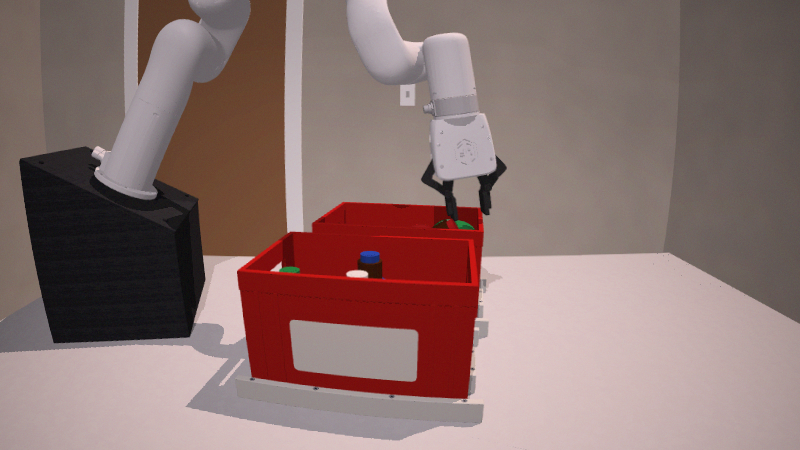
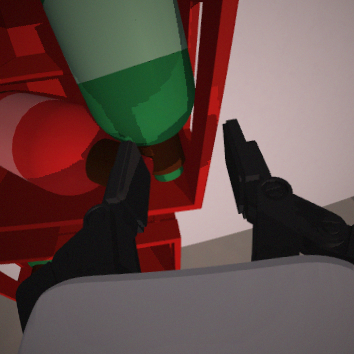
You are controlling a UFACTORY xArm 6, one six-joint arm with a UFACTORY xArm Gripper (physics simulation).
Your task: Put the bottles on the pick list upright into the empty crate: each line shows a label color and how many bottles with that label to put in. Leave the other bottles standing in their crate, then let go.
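Places are measured from the arm's base along level axes (x ahead, y left, z up), in millimetres.
Pixels of known places: gripper, fingertip midpoint: (image 1: 470,216) (image 2: 181,149); arm's base, link origin: (image 1: 125,184).
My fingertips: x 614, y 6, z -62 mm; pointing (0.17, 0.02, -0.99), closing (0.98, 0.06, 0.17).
Note:
Ahead of a thing's pixels: the offset from my fingertips to its top centre. "pt": to the spot under its first point.
The near red crate {7 mm down, 169 mm back, 186 mm right} (image 1: 358,302) holds bottles with a green cap {19 mm down, 264 mm back, 214 mm right} (image 1: 289,270), a white cap {19 mm down, 180 mm back, 226 mm right} (image 1: 356,274) and a blue cap {19 mm down, 165 mm back, 144 mm right} (image 1: 369,256); their labels are hidden. In the far red crate {7 mm down, 108 mm back, 45 mm left} (image 1: 397,228) (image 2: 212,115), a green bottle {12 mm down, 16 mm back, 27 mm left} (image 1: 465,225) (image 2: 142,102) with a pale band leans, its rounded end up. A red bottle {1 mm up, 91 mm back, 9 mm right} (image 2: 60,145) with a pale band lies tilted beside it. A brown neck with a green cap {21 mm down, 14 mm back, 23 mm right} (image 2: 168,172) shows past the green bottle. My gripper (image 1: 469,214) (image 2: 181,149) is open and empty, above the far crate's right end.
A pale rail {152 mm down, 186 mm back, 284 mm right} (image 1: 358,398) runs along the near crate's front foot. More pale fittings {pt 165 mm down, 14 mm ahead, 87 mm right} (image 1: 482,327) stand along the crates' right side. The black arm base (image 1: 111,257) stands at the left. A blank white panel {63 mm down, 185 mm back, 277 mm right} (image 1: 353,350) is on the near crate's front. No pick list shows.

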